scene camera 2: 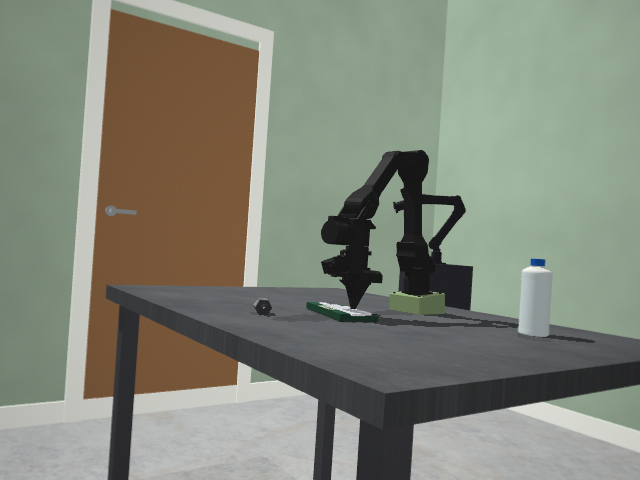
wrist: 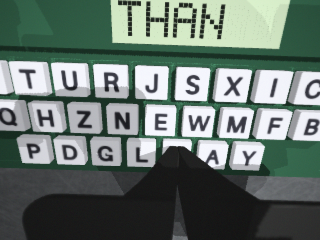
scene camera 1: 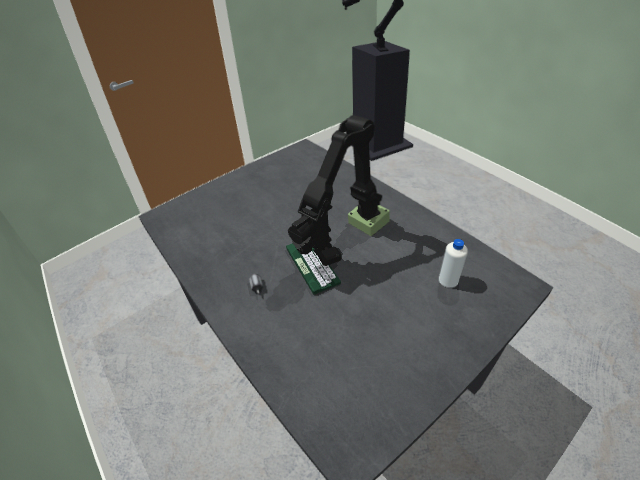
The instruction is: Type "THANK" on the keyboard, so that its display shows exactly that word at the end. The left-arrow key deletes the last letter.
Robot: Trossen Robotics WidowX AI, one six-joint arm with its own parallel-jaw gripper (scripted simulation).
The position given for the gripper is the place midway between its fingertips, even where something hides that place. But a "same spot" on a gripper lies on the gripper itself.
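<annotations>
Gripper visible in scene camera 1, scene camera 2 and the wrist view [176, 153]. On the gripper, same spot: [scene camera 1: 320, 240] and [scene camera 2: 357, 262]. White bottle visible in scene camera 1 and scene camera 2; out of frame in the wrist view. On the bottle, same spot: [scene camera 2: 536, 286] and [scene camera 1: 454, 264].
</annotations>
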